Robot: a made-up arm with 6 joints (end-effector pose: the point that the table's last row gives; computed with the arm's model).
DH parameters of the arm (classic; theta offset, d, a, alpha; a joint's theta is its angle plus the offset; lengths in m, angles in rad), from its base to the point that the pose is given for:
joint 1: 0 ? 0 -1.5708
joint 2: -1.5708 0 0.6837 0
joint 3: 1.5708 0.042 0 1.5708
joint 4: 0 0.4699 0 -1.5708
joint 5: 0 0 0 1.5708
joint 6: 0 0.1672 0 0
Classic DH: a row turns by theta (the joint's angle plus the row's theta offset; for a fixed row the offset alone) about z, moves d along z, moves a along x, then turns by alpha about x.
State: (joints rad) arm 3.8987 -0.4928 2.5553 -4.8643 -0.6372 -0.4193
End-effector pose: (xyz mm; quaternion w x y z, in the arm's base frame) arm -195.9 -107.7 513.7 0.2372 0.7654 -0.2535 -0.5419
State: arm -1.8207 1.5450 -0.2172 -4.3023 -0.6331 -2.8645
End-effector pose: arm -363.7 -1228.1 308.3 0.0260 -0.5092 -0.5081 0.6941
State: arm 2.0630 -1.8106 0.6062 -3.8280 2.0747 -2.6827
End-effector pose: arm 385.9 -1005.0 54.7 0.2709 0.5766 -0.7551 -0.1547
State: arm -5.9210 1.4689 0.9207 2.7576 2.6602 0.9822
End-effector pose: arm 865.4 403.8 67.0 0.7275 0.0924 -0.1455 -0.6641
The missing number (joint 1, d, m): 0.1834
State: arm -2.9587 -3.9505 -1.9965 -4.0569 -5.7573 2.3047
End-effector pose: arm -618.5 -224.8 308.4 0.6670 0.1643 -0.1197 0.7168
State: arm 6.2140 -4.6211 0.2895 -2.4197 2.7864 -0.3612
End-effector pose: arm 985.7 -64.7 45.2 0.4297 -0.3394 -0.2991 0.7815
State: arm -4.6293 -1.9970 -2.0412 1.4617 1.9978 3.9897
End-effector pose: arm -166.1 -334.8 -362.3 0.1616 0.6160 0.1731 -0.7513
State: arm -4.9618 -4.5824 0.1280 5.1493 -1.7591 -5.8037
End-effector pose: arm 91.5 1132.2 50.1 0.4306 -0.4900 -0.1872 0.7344
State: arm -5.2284 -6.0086 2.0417 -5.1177 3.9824 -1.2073
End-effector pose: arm 300.9 383.5 634.5 0.8043 0.1675 0.3712 -0.4327
